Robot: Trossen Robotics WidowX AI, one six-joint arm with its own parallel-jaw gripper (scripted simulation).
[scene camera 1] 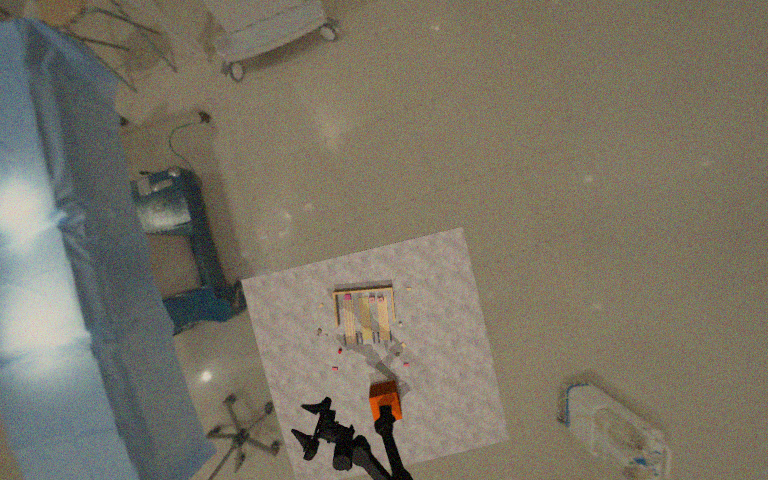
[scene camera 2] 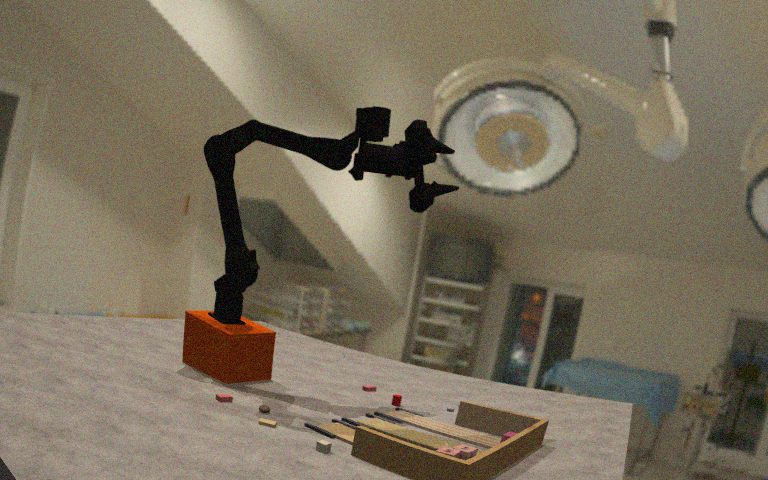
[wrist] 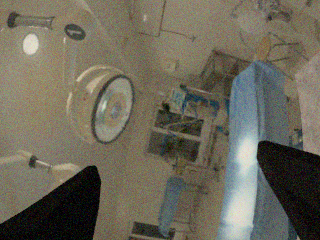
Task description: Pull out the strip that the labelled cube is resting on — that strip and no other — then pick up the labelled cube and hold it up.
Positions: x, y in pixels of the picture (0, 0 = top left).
Labels:
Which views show the gripper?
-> Scene camera 1, scene camera 2 and the wrist view: all of them.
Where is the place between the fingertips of the gripper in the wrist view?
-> At 180, 163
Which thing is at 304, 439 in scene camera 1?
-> The gripper.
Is the gripper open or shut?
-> Open.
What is the gripper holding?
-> Nothing.

